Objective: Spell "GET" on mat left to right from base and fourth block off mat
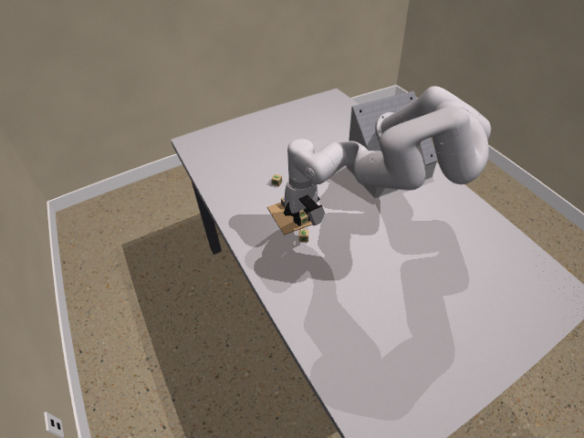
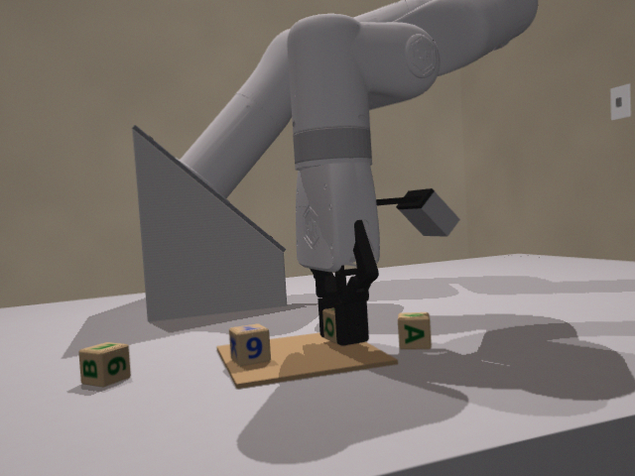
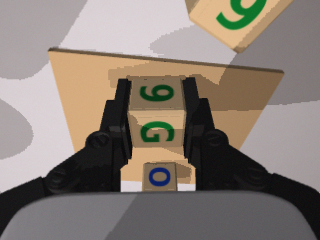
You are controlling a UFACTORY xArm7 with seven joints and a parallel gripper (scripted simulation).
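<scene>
Now: hand 10 mm above the wooden block. The rest, counted from my hand: tan mat 10 mm ahead, 50 mm to the right, 30 mm below.
</scene>
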